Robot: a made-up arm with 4 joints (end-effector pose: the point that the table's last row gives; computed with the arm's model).
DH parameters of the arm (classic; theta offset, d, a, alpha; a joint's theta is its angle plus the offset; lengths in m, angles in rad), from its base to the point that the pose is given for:
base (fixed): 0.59 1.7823 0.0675 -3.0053
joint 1: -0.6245 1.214 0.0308 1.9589
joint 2: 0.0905 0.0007 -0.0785 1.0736
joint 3: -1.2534 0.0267 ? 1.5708
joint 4: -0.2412 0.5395 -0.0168 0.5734
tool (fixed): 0.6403 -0.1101 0 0
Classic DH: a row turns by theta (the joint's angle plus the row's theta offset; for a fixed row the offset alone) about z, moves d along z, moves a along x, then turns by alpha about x.
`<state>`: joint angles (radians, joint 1 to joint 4).
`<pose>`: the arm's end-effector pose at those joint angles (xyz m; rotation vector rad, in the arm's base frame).
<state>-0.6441 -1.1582 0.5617 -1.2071</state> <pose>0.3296 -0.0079 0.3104 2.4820 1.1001 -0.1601</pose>
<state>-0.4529 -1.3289 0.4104 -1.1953</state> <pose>0.2031 -0.0615 0.2088 2.8275 0.7846 -0.4310</pose>
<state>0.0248 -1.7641 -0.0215 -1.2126</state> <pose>-0.0866 0.1298 0.0483 -2.4606 0.1190 0.7032</pose>
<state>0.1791 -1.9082 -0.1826 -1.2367</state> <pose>-0.1064 0.2643 0.0438 -2.1643 0.2840 0.6484</pose>
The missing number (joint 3, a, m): 0.104
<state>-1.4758 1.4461 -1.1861 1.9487</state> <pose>0.0704 -0.0273 1.0252 -0.2116 0.1972 -2.3564</pose>
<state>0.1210 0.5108 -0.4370 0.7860</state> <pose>-0.0876 -0.2386 0.8760 1.4185 -0.9056 0.8305</pose>
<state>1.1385 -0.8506 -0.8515 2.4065</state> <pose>-0.3391 0.4771 0.3044 -1.1786 -1.4544 0.4793</pose>
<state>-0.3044 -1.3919 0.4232 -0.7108</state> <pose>0.1308 -0.0981 0.1967 -3.1138 0.0680 0.1518</pose>
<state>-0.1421 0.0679 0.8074 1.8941</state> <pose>0.3558 -0.0833 0.6036 -1.7870 0.6310 -1.8913</pose>
